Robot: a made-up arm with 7 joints. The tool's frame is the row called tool.
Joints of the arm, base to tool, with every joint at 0 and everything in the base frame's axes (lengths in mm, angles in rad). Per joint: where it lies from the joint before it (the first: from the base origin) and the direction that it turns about. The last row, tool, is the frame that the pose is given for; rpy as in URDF.
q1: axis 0.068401 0.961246 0.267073 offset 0 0 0
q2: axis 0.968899 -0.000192 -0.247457 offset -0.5 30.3 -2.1
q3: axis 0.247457 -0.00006 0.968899 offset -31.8 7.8 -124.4
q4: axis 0.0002 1 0.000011 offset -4.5 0 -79.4
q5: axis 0.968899 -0.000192 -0.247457 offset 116 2.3 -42.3
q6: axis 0.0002 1 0.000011 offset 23.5 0 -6
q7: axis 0.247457 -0.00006 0.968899 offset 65.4 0 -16.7
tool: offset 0 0 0 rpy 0 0.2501 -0.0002
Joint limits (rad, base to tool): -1.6..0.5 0..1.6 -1.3..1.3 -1.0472..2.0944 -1.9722..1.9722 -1.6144..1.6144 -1.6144..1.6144
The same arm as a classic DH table. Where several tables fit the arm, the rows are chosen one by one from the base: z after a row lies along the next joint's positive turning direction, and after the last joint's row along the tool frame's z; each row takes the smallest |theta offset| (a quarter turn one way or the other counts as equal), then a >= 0, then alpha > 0; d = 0 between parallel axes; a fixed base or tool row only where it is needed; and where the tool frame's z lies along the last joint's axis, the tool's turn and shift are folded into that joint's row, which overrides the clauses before.
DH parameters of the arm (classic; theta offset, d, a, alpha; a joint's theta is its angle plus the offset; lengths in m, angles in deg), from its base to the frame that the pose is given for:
base (fixed): -4.07 0.0000 0.0000 -74.51
q1: -75.12 0.0285 -0.0104 -90.00
q2: 74.00 0.0000 -0.0078 90.00
q3: 90.00 -0.2064 0.0153 -90.00
q4: 90.00 0.0023 0.0123 90.00
q5: 0.00 0.1471 0.0000 -90.00
q6: -90.00 0.0000 0.0675 90.00
q7: 0.00 0.0000 0.0000 0.00
Joint limits (deg, base to tool): -91.67..28.65 0.00..91.67 -74.48..74.48 -60.00..120.00 -113.00..113.00 -92.50..92.50 -92.50..92.50

